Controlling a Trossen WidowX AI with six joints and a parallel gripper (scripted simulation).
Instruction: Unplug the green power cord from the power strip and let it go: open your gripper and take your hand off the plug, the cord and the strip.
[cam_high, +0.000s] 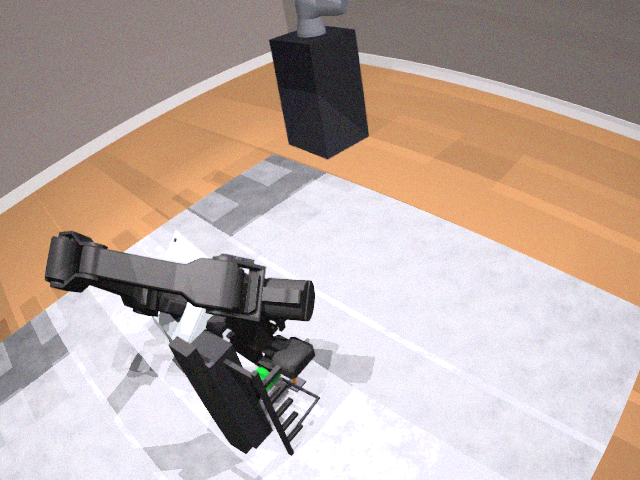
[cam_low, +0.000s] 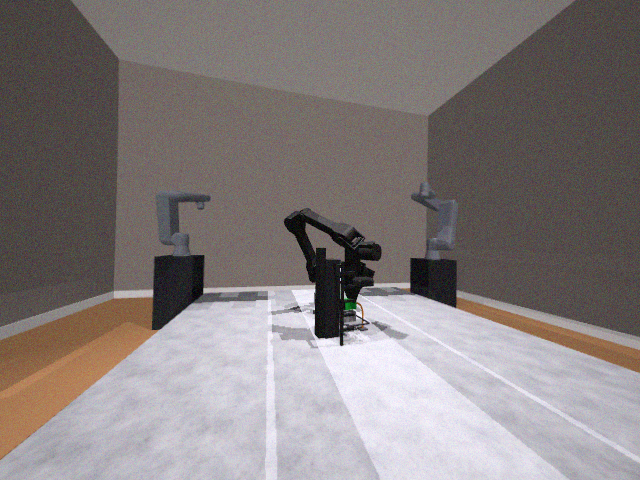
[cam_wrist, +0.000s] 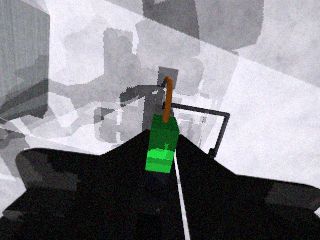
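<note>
Right now my gripper tip is 10 mm short of the green plug and 30 mm to the left of it. From my gripper tip the other things lie so: black power strip 20 mm ahead, 100 mm to the right, 30 mm above.
</note>
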